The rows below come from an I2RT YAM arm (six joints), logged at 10 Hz.
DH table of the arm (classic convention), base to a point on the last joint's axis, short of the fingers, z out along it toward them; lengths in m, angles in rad. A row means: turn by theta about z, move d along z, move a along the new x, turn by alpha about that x. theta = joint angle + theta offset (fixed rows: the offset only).
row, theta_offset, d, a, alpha
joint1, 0, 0.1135, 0.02, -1.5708
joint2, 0, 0, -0.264, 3.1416
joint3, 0.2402, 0, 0.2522, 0
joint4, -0.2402, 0, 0.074, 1.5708
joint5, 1.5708, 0, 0, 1.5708
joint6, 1.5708, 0.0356, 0, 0
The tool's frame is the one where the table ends.
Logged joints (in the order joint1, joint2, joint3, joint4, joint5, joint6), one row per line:
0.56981 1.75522 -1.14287 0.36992 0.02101 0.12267
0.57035 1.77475 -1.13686 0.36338 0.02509 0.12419
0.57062 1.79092 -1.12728 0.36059 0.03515 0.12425
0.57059 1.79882 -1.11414 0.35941 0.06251 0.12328
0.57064 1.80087 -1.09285 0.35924 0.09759 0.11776
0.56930 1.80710 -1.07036 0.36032 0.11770 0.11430
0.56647 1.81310 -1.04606 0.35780 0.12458 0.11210
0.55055 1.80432 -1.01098 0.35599 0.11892 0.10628
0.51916 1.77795 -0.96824 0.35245 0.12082 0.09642
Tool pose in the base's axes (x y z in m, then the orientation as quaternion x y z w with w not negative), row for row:
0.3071 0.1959 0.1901 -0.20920 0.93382 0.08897 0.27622
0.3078 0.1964 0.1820 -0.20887 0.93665 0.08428 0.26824
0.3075 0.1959 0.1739 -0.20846 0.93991 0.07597 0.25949
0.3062 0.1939 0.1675 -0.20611 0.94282 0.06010 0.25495
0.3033 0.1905 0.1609 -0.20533 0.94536 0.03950 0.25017
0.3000 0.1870 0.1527 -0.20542 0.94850 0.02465 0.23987
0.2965 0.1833 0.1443 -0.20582 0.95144 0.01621 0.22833
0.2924 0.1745 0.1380 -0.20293 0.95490 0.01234 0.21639
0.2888 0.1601 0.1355 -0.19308 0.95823 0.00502 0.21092
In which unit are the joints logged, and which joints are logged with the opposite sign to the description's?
The joints are logged in radians. Opposite sign: joint3, joint4.
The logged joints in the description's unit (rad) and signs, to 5 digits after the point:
0.56981 1.75522 1.14287 -0.36992 0.02101 0.12267
0.57035 1.77475 1.13686 -0.36338 0.02509 0.12419
0.57062 1.79092 1.12728 -0.36059 0.03515 0.12425
0.57059 1.79882 1.11414 -0.35941 0.06251 0.12328
0.57064 1.80087 1.09285 -0.35924 0.09759 0.11776
0.56930 1.80710 1.07036 -0.36032 0.11770 0.11430
0.56647 1.81310 1.04606 -0.35780 0.12458 0.11210
0.55055 1.80432 1.01098 -0.35599 0.11892 0.10628
0.51916 1.77795 0.96824 -0.35245 0.12082 0.09642

